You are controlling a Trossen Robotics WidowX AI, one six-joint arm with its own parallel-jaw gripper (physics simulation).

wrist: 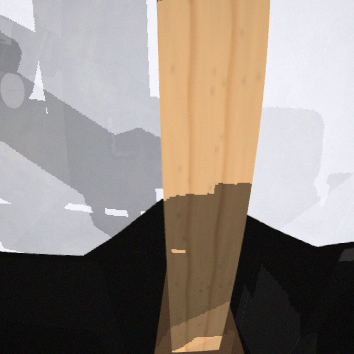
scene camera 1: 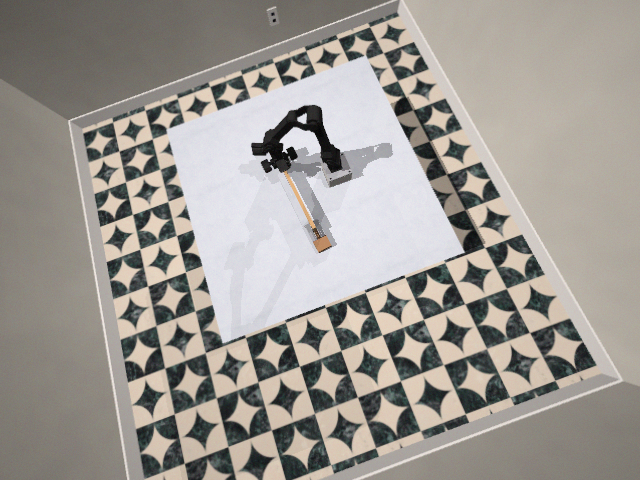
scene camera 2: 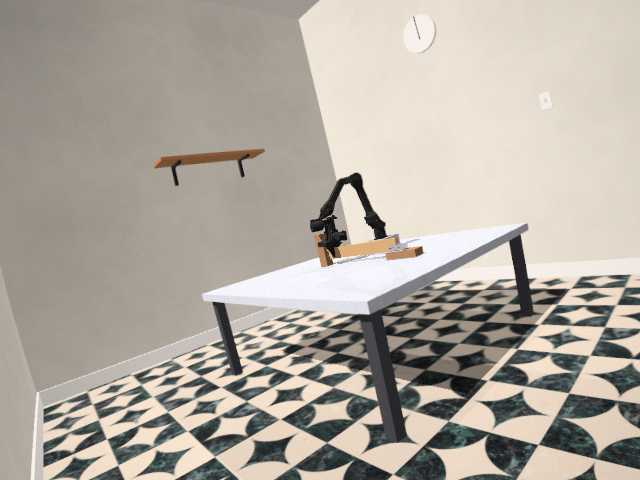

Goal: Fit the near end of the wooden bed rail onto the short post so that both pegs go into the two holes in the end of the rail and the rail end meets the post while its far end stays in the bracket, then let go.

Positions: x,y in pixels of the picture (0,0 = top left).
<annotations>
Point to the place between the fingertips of the gripper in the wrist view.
187,206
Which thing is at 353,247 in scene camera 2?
A wooden bed rail.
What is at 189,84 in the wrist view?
A wooden bed rail.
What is the gripper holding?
A wooden bed rail.
</annotations>
